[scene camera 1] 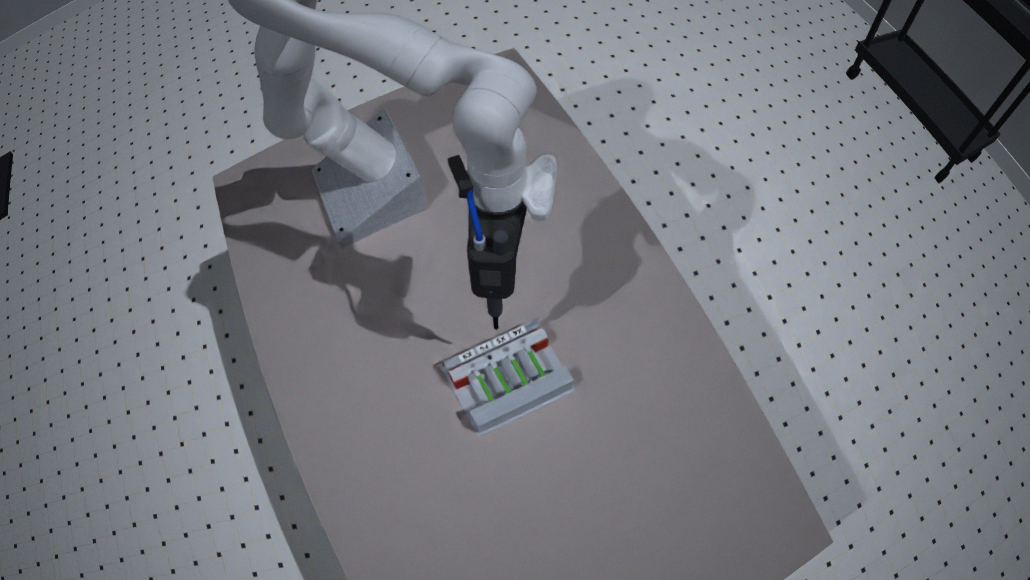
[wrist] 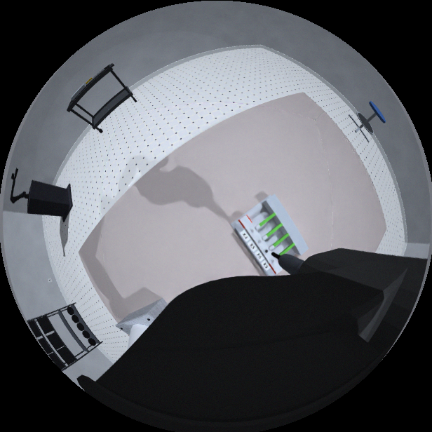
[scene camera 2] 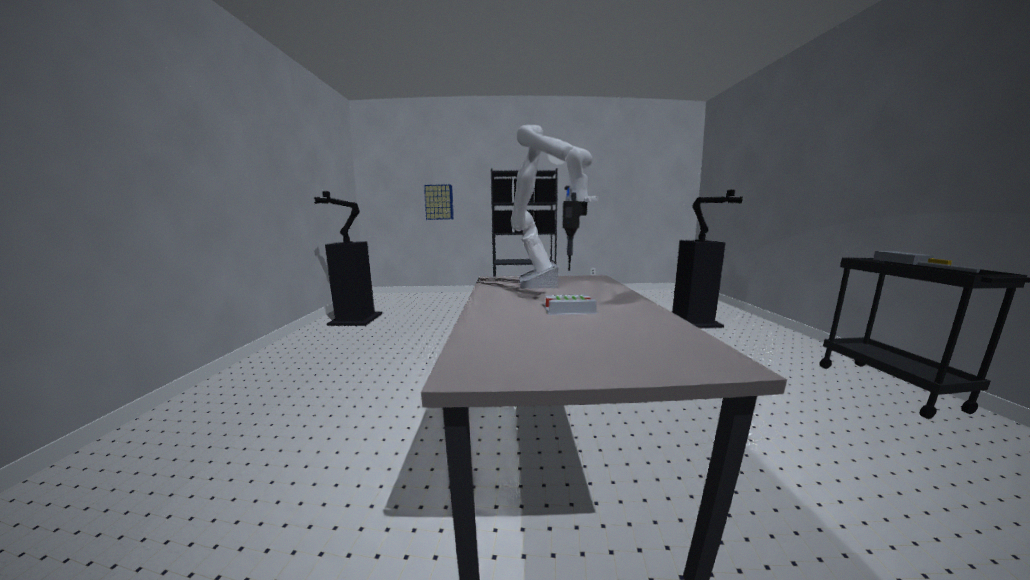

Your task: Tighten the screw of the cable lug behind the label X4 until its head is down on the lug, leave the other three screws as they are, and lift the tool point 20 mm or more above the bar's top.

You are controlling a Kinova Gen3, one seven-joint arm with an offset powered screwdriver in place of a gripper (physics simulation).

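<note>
The powered screwdriver has a dark bit and no fingers. Its tip hangs in the air above the table, well above the terminal block in scene camera 2. The block carries a row of white labels. The label X4 is at the right end in scene camera 1 and at the upper left end in the wrist view. Several green-striped cables lie in the block. The screws are tiny spots, and whether the X4 head is down on its lug cannot be told.
The block stands on the brown table. The arm's grey base is behind it. A black cart stands off to the right. Black pedestals stand beyond the table.
</note>
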